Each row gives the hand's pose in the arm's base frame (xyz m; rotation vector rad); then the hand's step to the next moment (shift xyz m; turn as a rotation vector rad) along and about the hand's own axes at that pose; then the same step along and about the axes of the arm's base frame.
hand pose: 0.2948 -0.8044 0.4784 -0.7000 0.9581 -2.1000
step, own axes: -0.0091 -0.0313 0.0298 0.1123 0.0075 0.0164
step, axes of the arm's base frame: 0.0146 0.0096 0.0406 -0.0528 -0.0980 0.0233
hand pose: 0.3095 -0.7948 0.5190 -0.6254 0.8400 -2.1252
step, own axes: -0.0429 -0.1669 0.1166 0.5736 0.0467 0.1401
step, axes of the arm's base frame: 0.0242 0.0751 0.1925 -0.2289 -0.5252 0.1502
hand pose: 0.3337 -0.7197 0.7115 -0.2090 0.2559 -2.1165
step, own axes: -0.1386 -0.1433 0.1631 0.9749 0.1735 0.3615
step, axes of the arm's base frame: -0.0030 0.1757 0.1883 -0.2818 -0.9538 0.3493
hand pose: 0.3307 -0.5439 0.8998 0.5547 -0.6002 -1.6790
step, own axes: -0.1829 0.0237 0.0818 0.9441 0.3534 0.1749
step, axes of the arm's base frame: -0.0033 0.1834 0.0840 -0.0221 -0.9688 0.3283
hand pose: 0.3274 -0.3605 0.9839 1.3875 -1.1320 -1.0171
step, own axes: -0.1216 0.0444 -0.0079 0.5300 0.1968 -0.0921
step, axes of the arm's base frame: -0.0211 0.1196 0.0454 0.1732 -0.5065 0.2039
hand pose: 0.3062 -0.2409 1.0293 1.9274 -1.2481 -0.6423
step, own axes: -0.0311 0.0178 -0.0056 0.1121 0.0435 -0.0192
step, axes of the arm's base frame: -0.0181 0.0257 0.0181 0.0354 -0.1077 0.0445
